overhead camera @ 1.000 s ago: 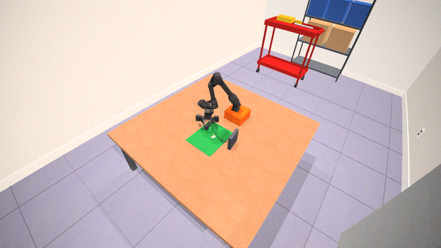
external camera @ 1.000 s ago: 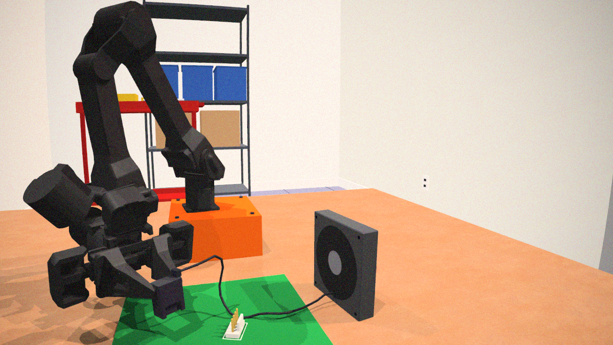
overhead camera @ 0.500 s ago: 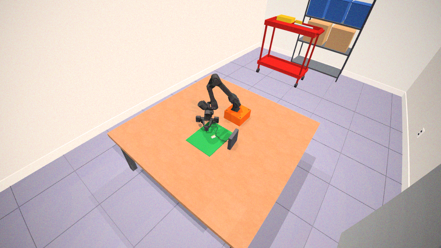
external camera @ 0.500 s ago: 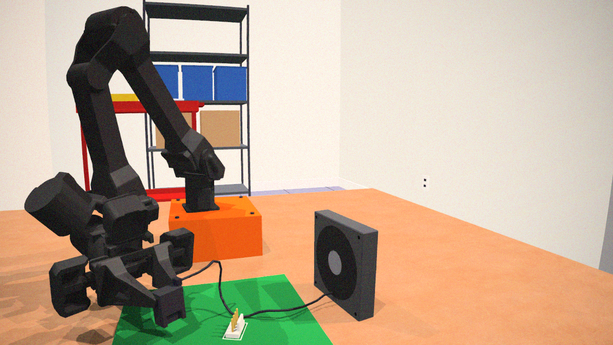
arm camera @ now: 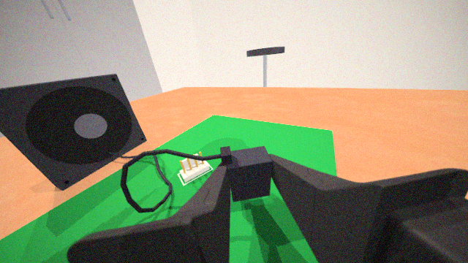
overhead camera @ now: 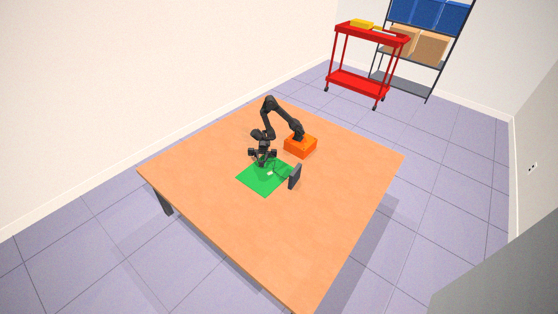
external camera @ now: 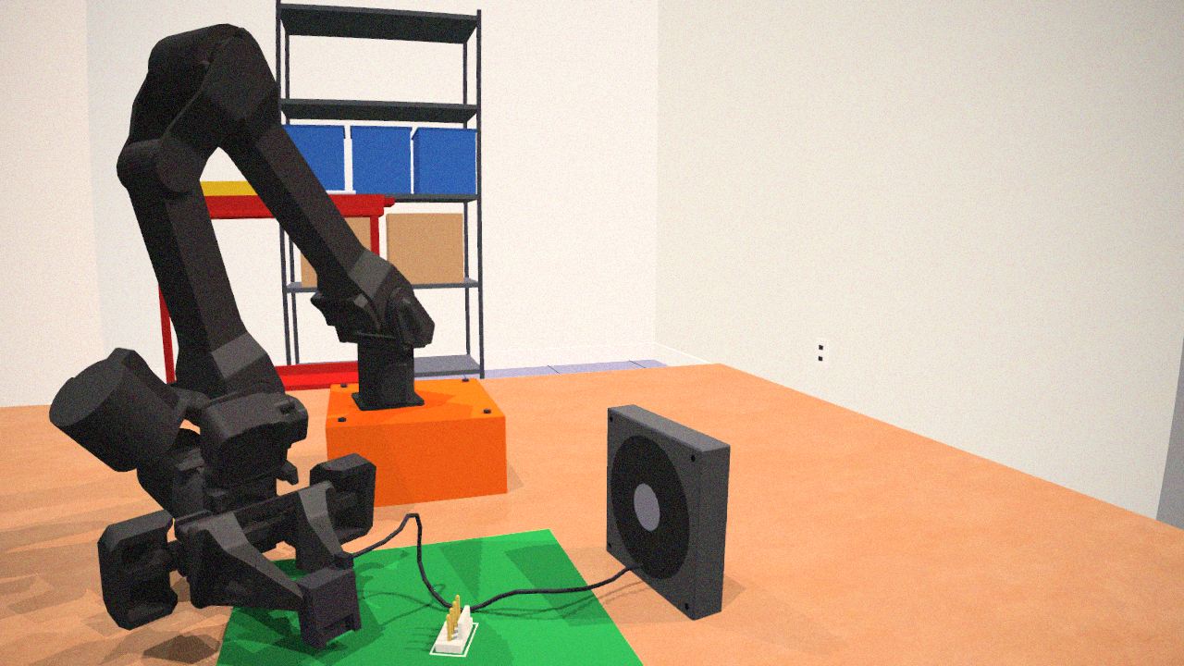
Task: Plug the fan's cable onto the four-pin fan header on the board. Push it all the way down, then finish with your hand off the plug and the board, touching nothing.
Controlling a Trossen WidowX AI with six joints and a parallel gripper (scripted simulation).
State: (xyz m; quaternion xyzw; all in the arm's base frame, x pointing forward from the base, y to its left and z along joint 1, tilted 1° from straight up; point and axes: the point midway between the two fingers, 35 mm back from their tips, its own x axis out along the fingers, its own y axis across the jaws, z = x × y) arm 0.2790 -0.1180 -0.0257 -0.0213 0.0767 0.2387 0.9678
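Right now my gripper tip is 6 cm above the green board, 5 cm to the right of it and 2 cm short of it. From my gripper tip the other things lie so: black fan (22 cm to the left, 1 cm above); black fan plug (1 cm below); white four-pin header (7 cm to the left, 5 cm below, 1 cm ahead).
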